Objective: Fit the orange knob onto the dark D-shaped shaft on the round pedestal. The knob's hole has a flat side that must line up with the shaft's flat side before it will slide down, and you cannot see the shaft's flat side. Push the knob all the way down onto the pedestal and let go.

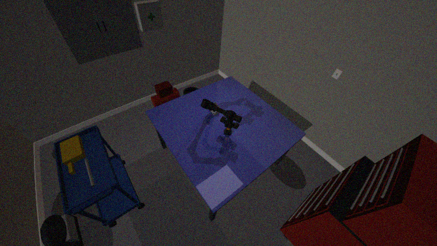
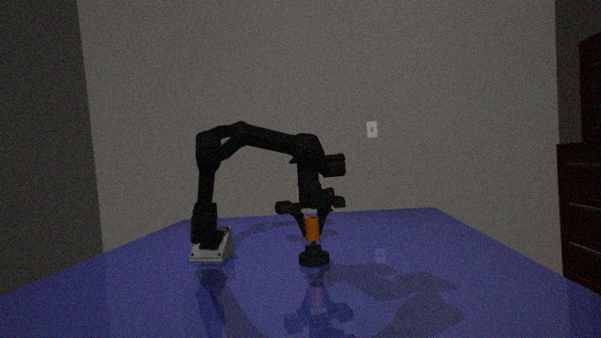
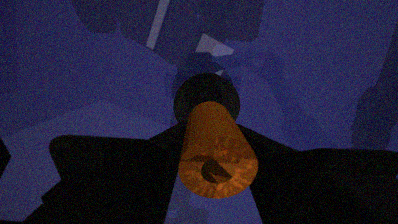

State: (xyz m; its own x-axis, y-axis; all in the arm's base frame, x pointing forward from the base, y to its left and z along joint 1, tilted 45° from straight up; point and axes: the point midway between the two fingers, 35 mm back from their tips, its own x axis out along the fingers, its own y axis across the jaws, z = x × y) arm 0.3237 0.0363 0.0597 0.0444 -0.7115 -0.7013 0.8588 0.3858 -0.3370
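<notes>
Now: the orange knob 2 cm above my gripper tip. Also, from my gripper tip: dark round pedestal: 4 cm below.
</notes>
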